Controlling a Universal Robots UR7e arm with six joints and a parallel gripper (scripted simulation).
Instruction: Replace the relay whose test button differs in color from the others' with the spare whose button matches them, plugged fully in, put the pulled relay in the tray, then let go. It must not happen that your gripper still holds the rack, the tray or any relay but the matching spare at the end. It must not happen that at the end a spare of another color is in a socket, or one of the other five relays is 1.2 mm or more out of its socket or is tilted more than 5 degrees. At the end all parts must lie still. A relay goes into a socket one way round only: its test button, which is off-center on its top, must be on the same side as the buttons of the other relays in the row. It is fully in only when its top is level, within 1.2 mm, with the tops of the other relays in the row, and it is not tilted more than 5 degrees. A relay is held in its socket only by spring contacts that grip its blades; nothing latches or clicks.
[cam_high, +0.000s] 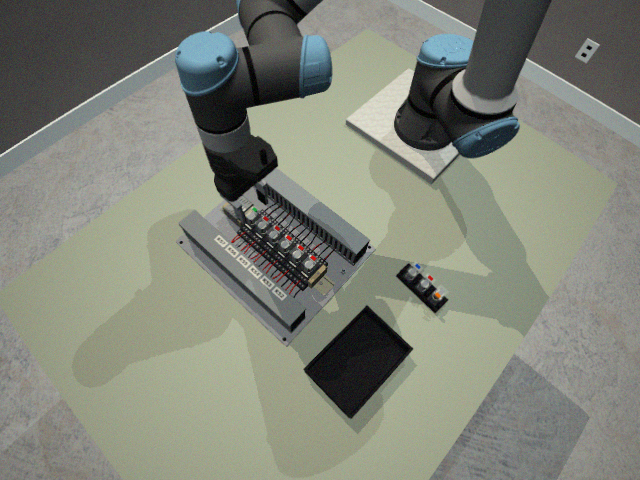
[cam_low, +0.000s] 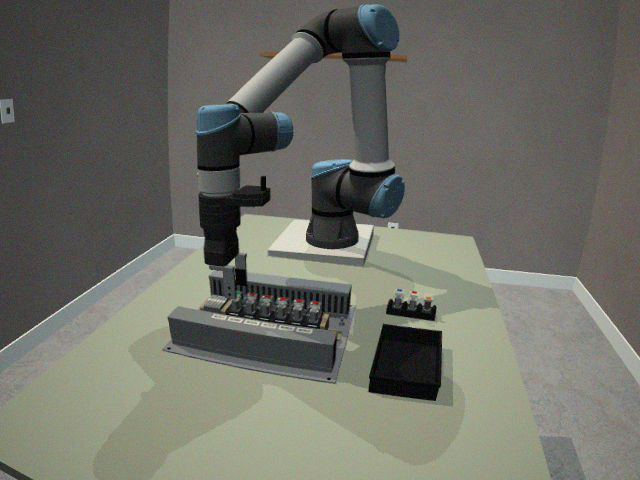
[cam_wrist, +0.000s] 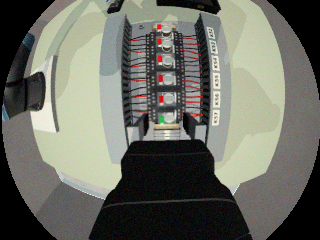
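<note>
Now: the green-button relay 4 cm below my hand. The rest, counted from my hand: black tray (2 cm ahead, 34 cm to the left, 7 cm below); blue-button relay (17 cm behind, 29 cm to the left, 6 cm below); black spare holder (17 cm behind, 32 cm to the left, 8 cm below).
</note>
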